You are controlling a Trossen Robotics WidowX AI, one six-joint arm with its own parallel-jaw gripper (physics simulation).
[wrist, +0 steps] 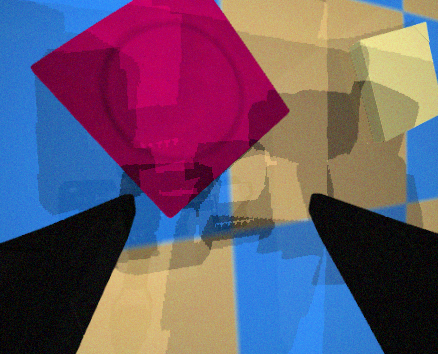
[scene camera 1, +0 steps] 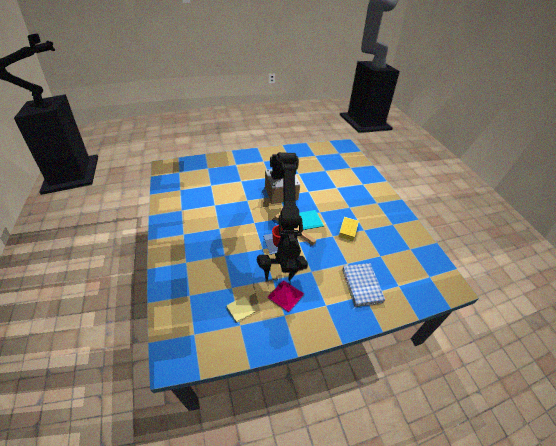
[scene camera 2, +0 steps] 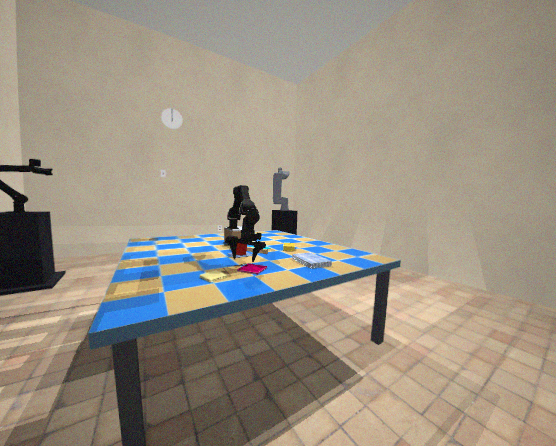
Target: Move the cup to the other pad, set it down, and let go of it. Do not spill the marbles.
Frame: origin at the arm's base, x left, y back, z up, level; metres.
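Where they show: gripper, fingertip midpoint: (wrist: 223, 202) (scene camera 1: 277, 280) (scene camera 2: 243, 260); arm's base, link origin: (scene camera 1: 277, 174) (scene camera 2: 233, 227).
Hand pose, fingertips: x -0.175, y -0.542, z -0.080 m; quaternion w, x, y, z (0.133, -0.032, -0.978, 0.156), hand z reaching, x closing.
Things, the pixels of their top centre, and the offset from my fingertips. "*": a spot on its surface instead.
- red cup, top centre: (scene camera 1: 280, 231) (scene camera 2: 240, 241) dx +0.078, dy +0.201, dz +0.049 m
- light grey-blue pad, top centre: (scene camera 1: 279, 242) dx +0.075, dy +0.204, dz -0.023 m
- magenta pad, top centre: (wrist: 179, 91) (scene camera 1: 286, 295) (scene camera 2: 252, 267) dx +0.013, dy -0.061, dz -0.018 m
- pale yellow block, top centre: (wrist: 408, 78) (scene camera 1: 240, 308) (scene camera 2: 213, 274) dx -0.164, dy -0.069, dz -0.015 m
- checked cloth-like slab, top centre: (scene camera 1: 363, 282) (scene camera 2: 311, 257) dx +0.321, dy -0.108, dz -0.001 m
- cyan square, surface spot: (scene camera 1: 312, 220) * dx +0.270, dy +0.290, dz -0.023 m
- wooden piece, surface spot: (scene camera 1: 309, 238) * dx +0.203, dy +0.172, dz -0.004 m
The red cup (scene camera 1: 276, 235) (scene camera 2: 241, 249) stands upright on the light grey-blue pad (scene camera 1: 269, 244), partly hidden behind the arm. Marbles cannot be made out. The magenta pad (scene camera 1: 286, 296) (scene camera 2: 252, 269) (wrist: 172, 90), marked with a ring, lies flat nearer the table's front edge, with no cup on it. My gripper (scene camera 1: 279, 280) (scene camera 2: 244, 260) (wrist: 223, 202) is open and empty, pointing down above the table. It is in front of the cup and close to the magenta pad's near corner in the wrist view. The cup does not show in the wrist view.
A pale yellow block (scene camera 1: 241, 310) (scene camera 2: 213, 276) (wrist: 400, 85) lies beside the magenta pad. A checked cloth-like slab (scene camera 1: 363, 284) (scene camera 2: 311, 260), a yellow block (scene camera 1: 349, 228) (scene camera 2: 289, 247), a cyan square (scene camera 1: 312, 220) and a wooden piece (scene camera 1: 309, 238) lie on the table.
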